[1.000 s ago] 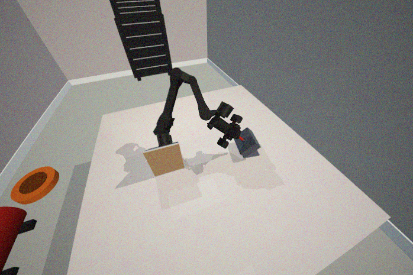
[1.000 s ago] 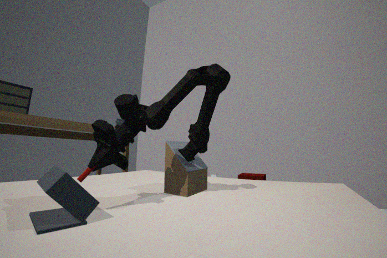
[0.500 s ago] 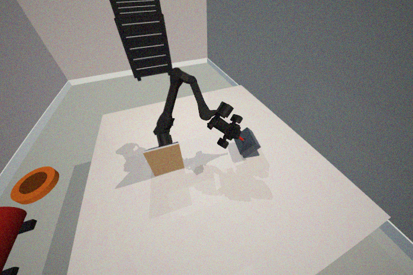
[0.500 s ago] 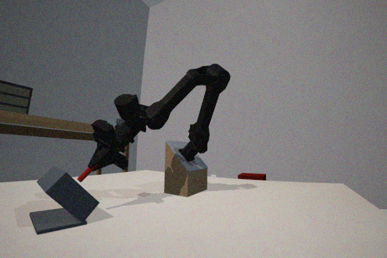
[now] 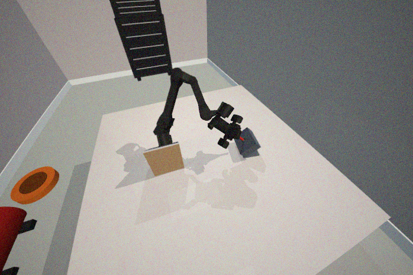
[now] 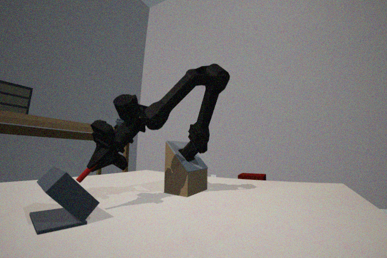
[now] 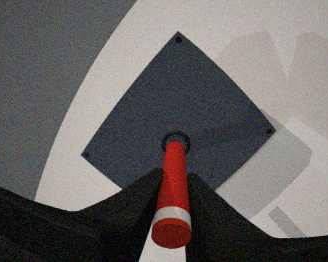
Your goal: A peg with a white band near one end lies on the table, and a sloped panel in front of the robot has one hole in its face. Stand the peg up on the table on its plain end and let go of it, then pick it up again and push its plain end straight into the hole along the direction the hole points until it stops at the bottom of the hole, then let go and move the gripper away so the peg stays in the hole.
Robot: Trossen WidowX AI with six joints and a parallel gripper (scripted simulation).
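Right now the dark sloped panel is 50 mm below my gripper tip, 50 mm ahead of it and 10 mm to the right of it. From my gripper tip the other things lie so: red peg: 10 mm behind, 10 mm above.
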